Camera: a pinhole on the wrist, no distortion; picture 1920 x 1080 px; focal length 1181.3 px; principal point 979.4 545.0 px. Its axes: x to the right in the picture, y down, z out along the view. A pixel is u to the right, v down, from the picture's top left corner.
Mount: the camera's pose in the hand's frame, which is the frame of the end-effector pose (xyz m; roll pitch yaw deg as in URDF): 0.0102 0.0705 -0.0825 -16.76 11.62 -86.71
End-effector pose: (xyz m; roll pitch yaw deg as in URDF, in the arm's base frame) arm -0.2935 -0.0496 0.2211 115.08 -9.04 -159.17
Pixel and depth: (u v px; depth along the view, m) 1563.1 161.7 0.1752
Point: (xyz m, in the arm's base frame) -0.3358 -0.0110 0.1435
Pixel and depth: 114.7 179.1 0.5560
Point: -0.5089 0.5797 0.2951
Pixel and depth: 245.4 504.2 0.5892
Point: -0.6455 0.4953 0.3025
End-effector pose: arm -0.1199 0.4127 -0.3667 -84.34 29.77 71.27
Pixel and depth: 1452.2 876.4 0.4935
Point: -0.2666 0.8548 -0.3227
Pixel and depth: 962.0 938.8 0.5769
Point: -0.3940 0.8621 -0.5125
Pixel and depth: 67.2 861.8 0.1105
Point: -0.1638 0.4183 -0.5163
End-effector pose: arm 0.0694 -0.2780 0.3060 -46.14 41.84 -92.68
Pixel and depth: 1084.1 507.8 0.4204
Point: 0.2506 -0.5425 0.4036
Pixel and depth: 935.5 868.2 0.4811
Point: 0.3068 -0.6431 0.2835
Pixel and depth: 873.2 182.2 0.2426
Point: 0.2172 -0.3520 0.3651
